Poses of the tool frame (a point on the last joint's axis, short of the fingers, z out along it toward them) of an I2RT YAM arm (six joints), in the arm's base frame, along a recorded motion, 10 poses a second.
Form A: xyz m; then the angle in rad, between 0 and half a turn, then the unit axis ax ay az.
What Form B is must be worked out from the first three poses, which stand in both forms.
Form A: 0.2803, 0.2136, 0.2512, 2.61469, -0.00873, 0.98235, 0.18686
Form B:
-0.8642, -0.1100, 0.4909, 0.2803
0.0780, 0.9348, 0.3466, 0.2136
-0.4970, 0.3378, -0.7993, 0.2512
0, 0, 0, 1

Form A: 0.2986, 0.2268, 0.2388, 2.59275, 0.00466, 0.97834, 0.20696
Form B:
-0.8531, -0.0995, 0.5122, 0.2986
0.1164, 0.9206, 0.3728, 0.2268
-0.5086, 0.3776, -0.7738, 0.2388
0, 0, 0, 1

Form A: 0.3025, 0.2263, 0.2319, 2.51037, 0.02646, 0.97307, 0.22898
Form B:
-0.8060, -0.0886, 0.5852, 0.3025
0.1817, 0.9040, 0.3871, 0.2263
-0.5633, 0.4183, -0.7125, 0.2319
0, 0, 0, 1

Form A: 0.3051, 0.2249, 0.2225, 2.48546, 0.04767, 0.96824, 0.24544
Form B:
-0.7883, -0.0670, 0.6117, 0.3051
0.2325, 0.8880, 0.3969, 0.2249
-0.5697, 0.4550, -0.6844, 0.2225
0, 0, 0, 1

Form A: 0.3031, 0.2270, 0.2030, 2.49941, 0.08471, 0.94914, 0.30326
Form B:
-0.7879, -0.0368, 0.6147, 0.3031
0.3264, 0.8215, 0.4676, 0.2270
-0.5222, 0.5691, -0.6352, 0.2030
0, 0, 0, 1

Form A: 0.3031, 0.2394, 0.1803, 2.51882, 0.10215, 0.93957, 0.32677
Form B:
-0.7934, -0.0167, 0.6085, 0.3031
0.3645, 0.7876, 0.4968, 0.2394
-0.4875, 0.6160, -0.6188, 0.1803
0, 0, 0, 1

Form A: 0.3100, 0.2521, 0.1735, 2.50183, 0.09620, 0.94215, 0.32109
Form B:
-0.7856, -0.0283, 0.6181, 0.3100
0.3550, 0.7975, 0.4878, 0.2521
-0.5068, 0.6026, -0.6164, 0.1735
0, 0, 0, 1

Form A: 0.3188, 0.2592, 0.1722, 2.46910, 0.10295, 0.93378, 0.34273
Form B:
-0.7634, -0.0422, 0.6446, 0.3188
0.3848, 0.7718, 0.5063, 0.2592
-0.5188, 0.6345, -0.5729, 0.1722
0, 0, 0, 1

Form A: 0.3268, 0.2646, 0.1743, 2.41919, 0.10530, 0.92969, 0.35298
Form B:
-0.7308, -0.0620, 0.6798, 0.3268
0.4047, 0.7625, 0.5047, 0.2646
-0.5496, 0.6440, -0.5322, 0.1743
0, 0, 0, 1

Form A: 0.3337, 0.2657, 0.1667, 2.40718, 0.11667, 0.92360, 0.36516
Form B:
-0.7185, -0.0570, 0.6932, 0.3337
0.4325, 0.7440, 0.5094, 0.2657
-0.5447, 0.6658, -0.5099, 0.1667
0, 0, 0, 1

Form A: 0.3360, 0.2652, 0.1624, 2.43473, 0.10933, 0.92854, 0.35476
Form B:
-0.7394, -0.0517, 0.6713, 0.3360
0.4091, 0.7574, 0.5089, 0.2652
-0.5348, 0.6509, -0.5388, 0.1624
0, 0, 0, 1

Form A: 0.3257, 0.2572, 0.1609, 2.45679, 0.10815, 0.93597, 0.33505
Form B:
-0.7538, -0.0323, 0.6563, 0.3257
0.3916, 0.7800, 0.4881, 0.2572
-0.5277, 0.6249, -0.5753, 0.1609
0, 0, 0, 1

